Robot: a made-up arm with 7 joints.
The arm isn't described. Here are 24 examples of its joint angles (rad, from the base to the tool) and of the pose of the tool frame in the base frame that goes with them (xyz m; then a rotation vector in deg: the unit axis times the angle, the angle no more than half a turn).
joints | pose
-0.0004 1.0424 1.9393 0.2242 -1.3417 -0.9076 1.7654 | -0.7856 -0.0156 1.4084 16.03 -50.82 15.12
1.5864 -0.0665 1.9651 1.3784 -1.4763 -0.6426 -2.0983 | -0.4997 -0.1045 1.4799 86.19 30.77 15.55
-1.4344 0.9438 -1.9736 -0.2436 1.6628 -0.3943 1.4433 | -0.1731 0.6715 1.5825 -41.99 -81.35 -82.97
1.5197 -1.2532 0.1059 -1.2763 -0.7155 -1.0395 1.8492 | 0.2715 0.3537 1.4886 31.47 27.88 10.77
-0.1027 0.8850 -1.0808 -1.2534 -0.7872 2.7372 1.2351 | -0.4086 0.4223 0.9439 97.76 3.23 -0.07
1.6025 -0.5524 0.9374 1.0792 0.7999 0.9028 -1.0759 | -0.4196 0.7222 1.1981 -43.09 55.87 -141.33
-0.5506 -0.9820 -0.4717 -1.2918 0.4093 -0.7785 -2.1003 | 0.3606 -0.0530 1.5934 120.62 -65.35 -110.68
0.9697 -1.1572 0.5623 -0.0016 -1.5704 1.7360 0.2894 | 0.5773 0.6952 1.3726 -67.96 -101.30 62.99
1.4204 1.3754 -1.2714 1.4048 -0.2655 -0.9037 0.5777 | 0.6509 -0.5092 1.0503 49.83 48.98 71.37
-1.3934 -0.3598 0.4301 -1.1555 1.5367 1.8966 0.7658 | -0.3265 0.0654 1.6641 -1.83 163.23 -67.07
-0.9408 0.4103 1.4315 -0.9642 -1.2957 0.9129 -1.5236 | -0.7346 -0.1469 1.4291 -109.81 -3.51 -81.02
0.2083 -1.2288 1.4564 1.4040 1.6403 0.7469 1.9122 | 0.3178 0.6811 0.9605 -79.17 -143.91 38.43
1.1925 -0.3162 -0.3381 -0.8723 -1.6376 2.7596 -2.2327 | -0.1881 -0.0814 1.5788 61.41 -70.62 144.57
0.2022 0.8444 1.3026 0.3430 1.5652 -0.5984 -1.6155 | -0.7465 0.0849 1.4568 21.99 47.41 -40.95
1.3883 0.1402 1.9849 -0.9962 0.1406 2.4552 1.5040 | 0.5524 0.1008 1.5250 -118.08 -28.42 83.81
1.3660 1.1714 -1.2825 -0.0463 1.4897 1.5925 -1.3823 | -0.0191 -0.9488 1.2612 -16.12 -100.37 -84.36
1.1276 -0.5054 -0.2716 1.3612 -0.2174 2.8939 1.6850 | 0.5949 0.5666 1.1137 77.77 -77.81 69.34
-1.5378 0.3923 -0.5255 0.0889 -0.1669 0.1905 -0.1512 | -0.2059 0.3077 1.8507 -85.81 24.12 -89.18
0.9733 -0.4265 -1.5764 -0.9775 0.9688 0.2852 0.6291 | -0.0792 0.5394 1.5922 -56.59 -77.43 70.77
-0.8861 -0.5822 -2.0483 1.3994 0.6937 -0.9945 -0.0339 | -0.4903 -0.4392 1.2953 70.80 6.64 -68.55
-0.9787 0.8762 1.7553 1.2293 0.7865 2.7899 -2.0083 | 0.1420 0.5913 1.2044 -137.18 -78.03 -29.12
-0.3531 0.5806 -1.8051 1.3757 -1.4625 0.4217 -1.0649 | -0.6740 -0.5514 1.3166 16.54 99.64 2.53
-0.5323 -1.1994 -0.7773 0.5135 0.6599 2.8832 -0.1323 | 0.5913 -0.7575 0.9964 -116.54 -60.96 -33.87
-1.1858 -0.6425 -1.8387 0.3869 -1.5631 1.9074 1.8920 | 0.0303 -0.7376 1.6156 -111.69 66.56 -36.96
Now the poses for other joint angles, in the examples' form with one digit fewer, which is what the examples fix.
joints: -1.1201 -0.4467 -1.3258 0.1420 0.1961 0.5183 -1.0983
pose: 0.002 -0.545 1.811 -71.4 104.9 -19.2
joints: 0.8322 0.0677 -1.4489 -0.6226 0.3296 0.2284 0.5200
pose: -0.221 0.054 1.806 -50.7 -82.7 -0.1
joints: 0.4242 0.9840 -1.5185 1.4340 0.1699 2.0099 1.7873
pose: -0.094 -0.844 1.139 53.9 -137.3 -70.4
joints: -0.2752 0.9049 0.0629 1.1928 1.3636 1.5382 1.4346
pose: -0.023 -0.071 1.728 101.7 -95.4 32.6
